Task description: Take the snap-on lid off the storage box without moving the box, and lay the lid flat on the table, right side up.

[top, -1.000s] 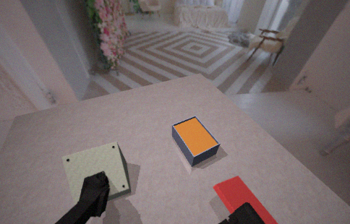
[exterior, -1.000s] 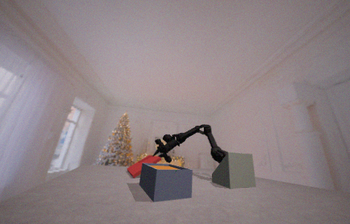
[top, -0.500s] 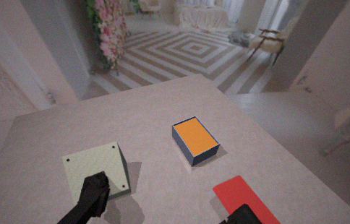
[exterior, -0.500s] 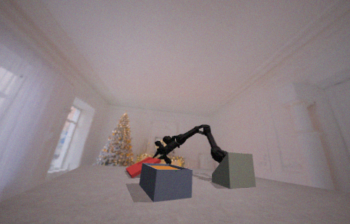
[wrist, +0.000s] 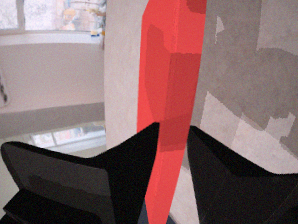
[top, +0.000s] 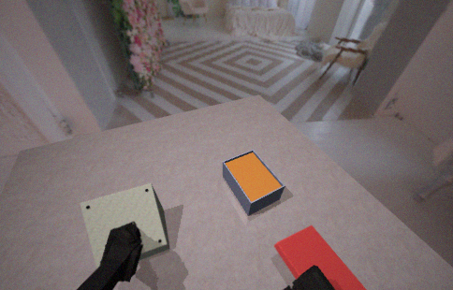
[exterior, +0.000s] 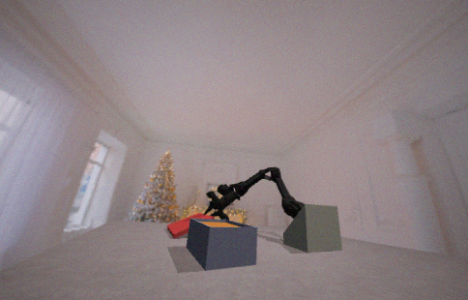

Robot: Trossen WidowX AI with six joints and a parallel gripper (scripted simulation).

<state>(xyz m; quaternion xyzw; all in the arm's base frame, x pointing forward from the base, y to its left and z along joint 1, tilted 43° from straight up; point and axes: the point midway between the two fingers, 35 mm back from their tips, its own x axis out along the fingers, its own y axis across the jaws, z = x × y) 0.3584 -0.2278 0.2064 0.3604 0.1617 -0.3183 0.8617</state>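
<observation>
Now: the red lid 8 cm ahead of my gripper tip, 1 cm to the left of it and 3 cm below it. Also, from my gripper tip: blue storage box 5 cm ahead, 35 cm to the left, 3 cm below.
</observation>
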